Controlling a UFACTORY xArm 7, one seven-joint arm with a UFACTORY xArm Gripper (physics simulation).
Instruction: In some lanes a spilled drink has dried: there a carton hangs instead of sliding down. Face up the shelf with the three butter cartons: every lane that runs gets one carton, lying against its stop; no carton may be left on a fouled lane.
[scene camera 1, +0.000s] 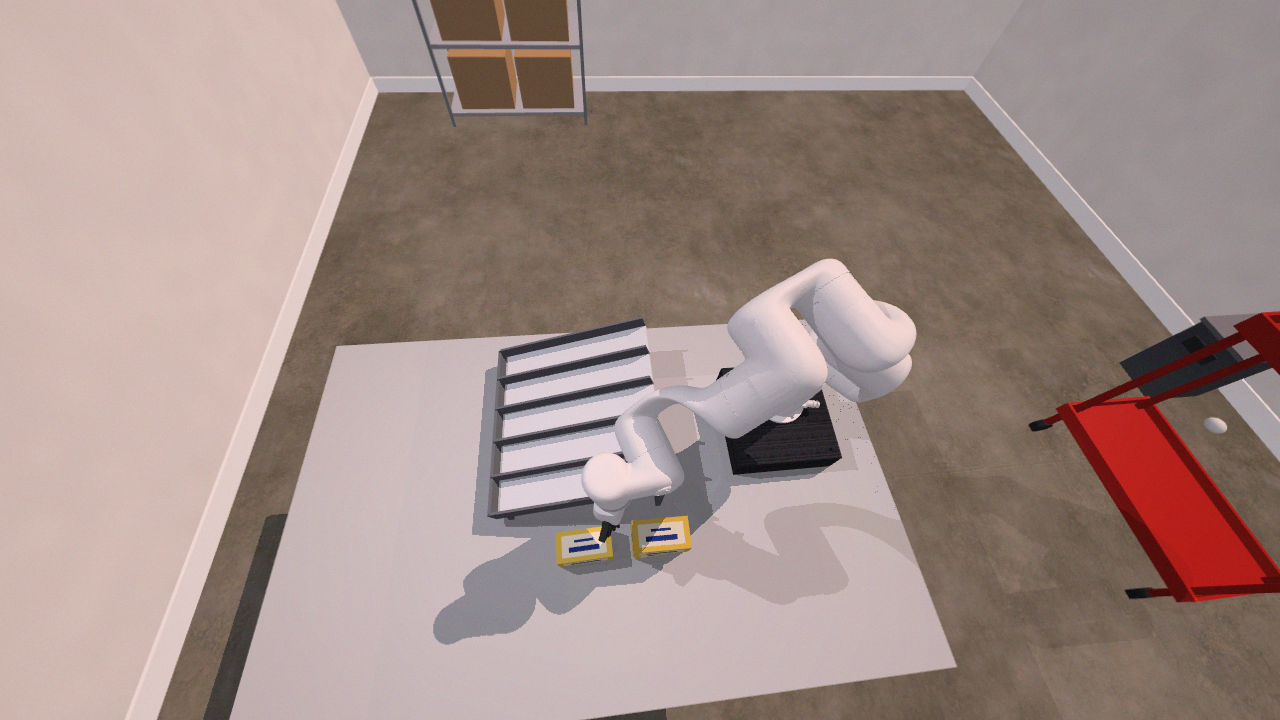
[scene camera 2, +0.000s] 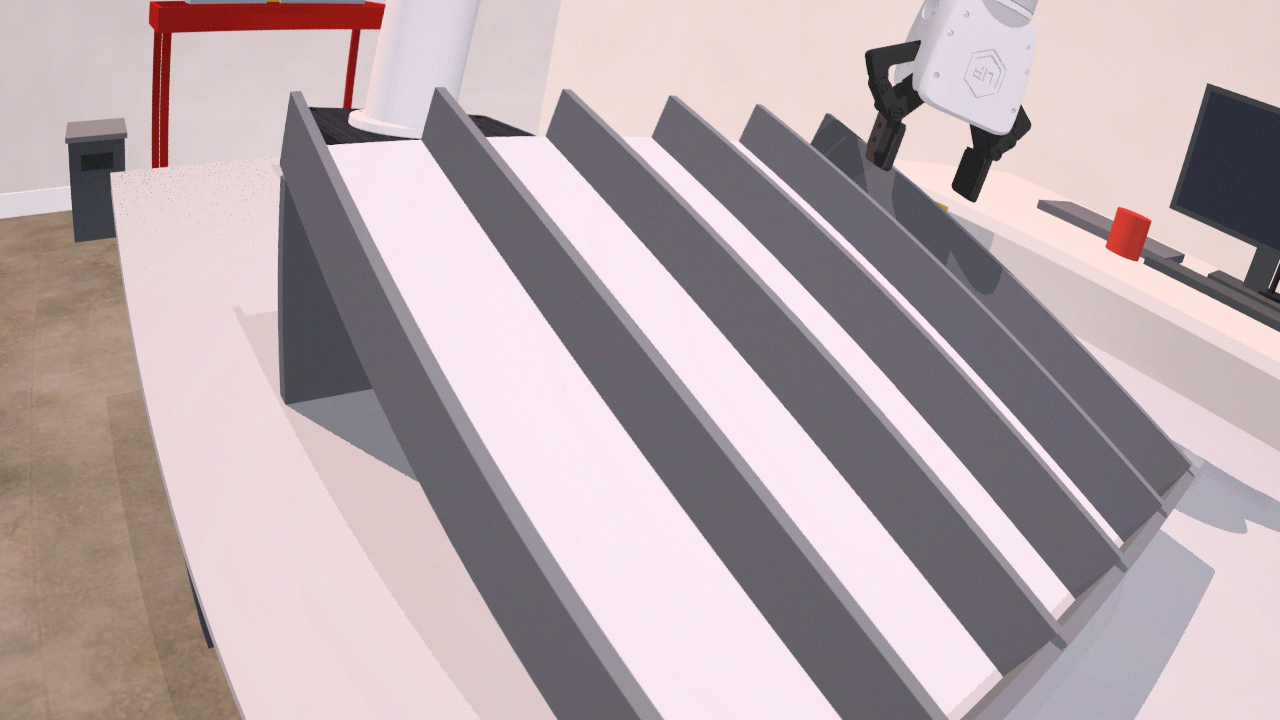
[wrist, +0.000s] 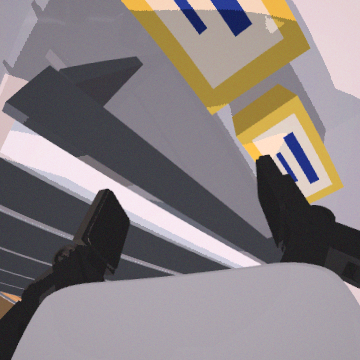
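Pixels of known places: gripper, fingertip midpoint: (scene camera 2: 921, 181) (wrist: 184, 191); arm's base, link origin: (scene camera 2: 406, 127).
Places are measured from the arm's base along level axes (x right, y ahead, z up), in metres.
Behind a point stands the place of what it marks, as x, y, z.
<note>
Two yellow butter cartons with white-and-blue labels lie beside the shelf's near side in scene camera 1: a left carton (scene camera 1: 583, 545) @(-0.382, 0.459, -0.022) (wrist: 300, 155) @(-0.387, 0.452, -0.021) and a right carton (scene camera 1: 660, 534) @(-0.357, 0.297, 0.042) (wrist: 220, 55) @(-0.353, 0.333, 0.042). A third carton does not show in any view. The tilted shelf (scene camera 1: 572, 337) (scene camera 2: 608, 358) (wrist: 150, 162) has several white lanes between grey dividers. No carton and no stain shows on the visible lane surfaces; the arm hides part of the nearest lanes. My gripper (scene camera 1: 605, 534) (scene camera 2: 923, 178) @(-0.304, 0.387, 0.071) (wrist: 184, 191) @(-0.304, 0.387, 0.071) is open and empty, above the shelf's near side wall and the left carton.
The white table (scene camera 1: 375, 573) @(-0.465, 0.913, -0.086) carries the shelf and the black base plate (scene camera 1: 787, 449) @(-0.128, -0.013, -0.010) of the arm. A red cart (scene camera 1: 1114, 501) stands on the floor at the right. A red mug (scene camera 2: 1127, 234) and a monitor (scene camera 2: 1239, 170) stand behind, in scene camera 2.
</note>
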